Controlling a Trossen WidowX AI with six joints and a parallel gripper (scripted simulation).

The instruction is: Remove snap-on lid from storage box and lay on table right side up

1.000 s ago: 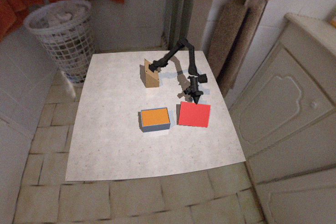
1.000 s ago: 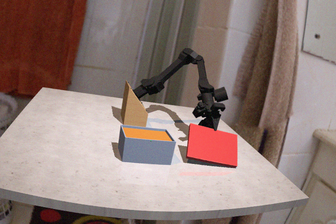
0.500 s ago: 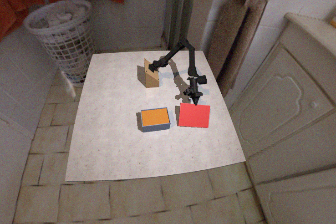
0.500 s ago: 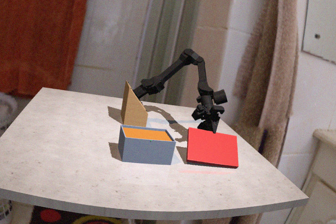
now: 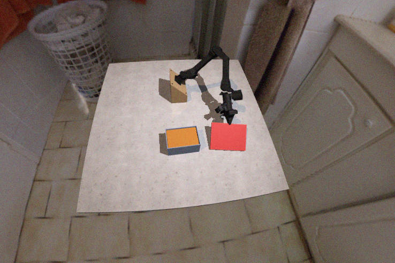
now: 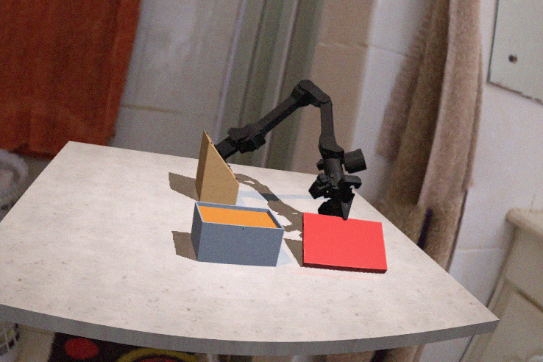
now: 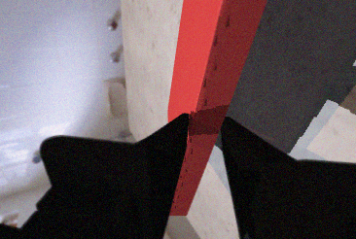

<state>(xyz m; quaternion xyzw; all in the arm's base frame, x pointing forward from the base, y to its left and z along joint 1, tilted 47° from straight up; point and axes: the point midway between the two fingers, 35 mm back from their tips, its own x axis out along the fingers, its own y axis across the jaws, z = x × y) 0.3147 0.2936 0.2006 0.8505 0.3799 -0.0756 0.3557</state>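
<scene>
Now: the red lid 70 mm ahead of my gripper tip, 10 mm to the right of it and 30 mm below it. The rest, counted from my gripper tip: blue-grey storage box (100 mm ahead, 310 mm to the right, 30 mm below).
</scene>
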